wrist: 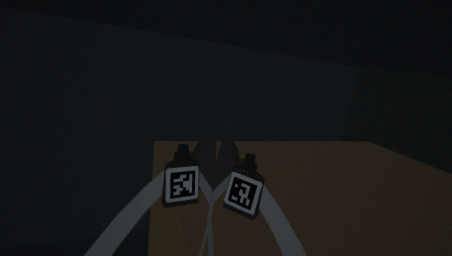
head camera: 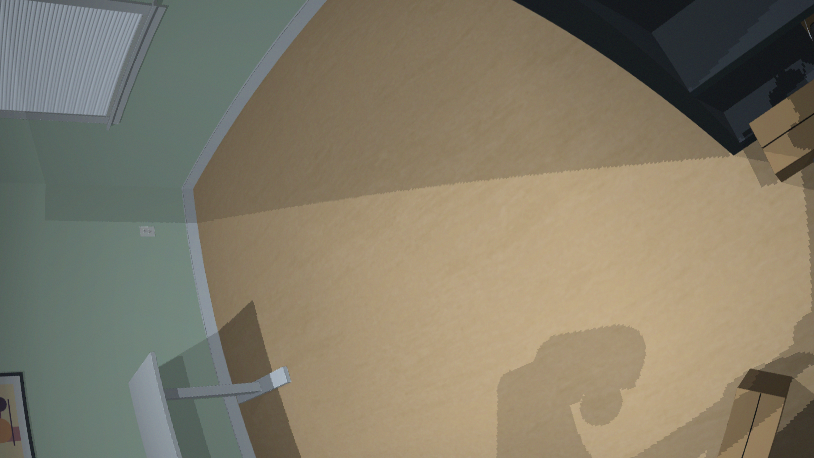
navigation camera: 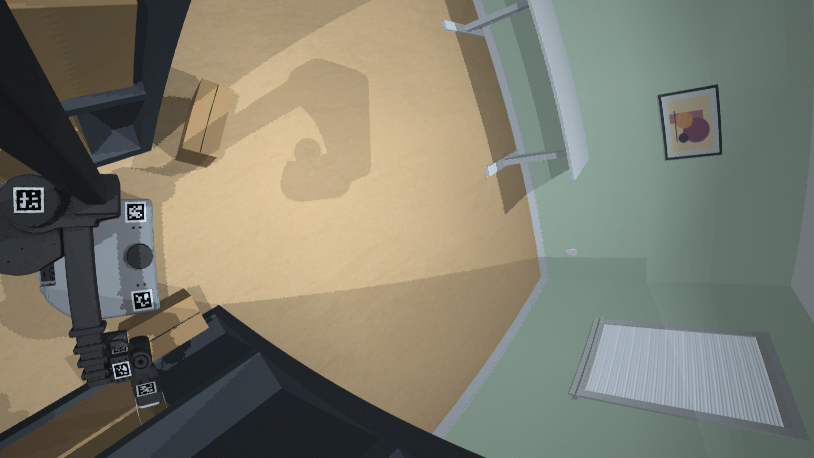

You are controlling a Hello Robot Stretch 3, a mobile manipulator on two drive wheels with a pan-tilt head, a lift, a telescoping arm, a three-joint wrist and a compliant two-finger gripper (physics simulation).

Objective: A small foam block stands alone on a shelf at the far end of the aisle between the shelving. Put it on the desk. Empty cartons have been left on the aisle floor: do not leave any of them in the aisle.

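Seen in the pictures: gripper, fingertip midpoint: [wrist: 216,155]; robot's base, origin of the base link: [navigation camera: 138,254].
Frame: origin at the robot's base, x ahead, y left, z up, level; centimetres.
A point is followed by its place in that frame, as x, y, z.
My gripper [wrist: 216,155] @[-2.4, -47.1, 39.9] is shut and empty in the wrist view, its fingertips together in front of a brown box. In the navigation view the wrist reaches over the shelving and the fingertips are hidden. One empty carton [head camera: 777,122] @[11.8, -23.6, 18.0] [navigation camera: 170,316] @[7.2, -18.7, 18.1] lies on the floor between the base and a shelving corner. Another carton [head camera: 765,407] @[17.9, 34.6, 18.0] [navigation camera: 204,122] @[20.3, 41.6, 18.0] lies on the floor near the end of the other shelving. The white desk [head camera: 150,398] @[246.3, 54.2, 72.0] [navigation camera: 560,85] @[224.3, 99.5, 72.0] stands against the green wall. The foam block does not show in these views.
Dark shelving [head camera: 700,51] @[19.7, -28.7, 53.4] [navigation camera: 227,370] @[15.4, -25.8, 51.9] stands close beside the wrist. More shelving [navigation camera: 165,56] @[3.5, 35.1, 68.5] is at the upper left of the navigation view. A brown box [wrist: 325,200] @[-14.2, -51.4, 34.7] sits inside the dark shelving. The base [navigation camera: 116,244] @[-5.9, 3.9, 16.0] stands between the two cartons.
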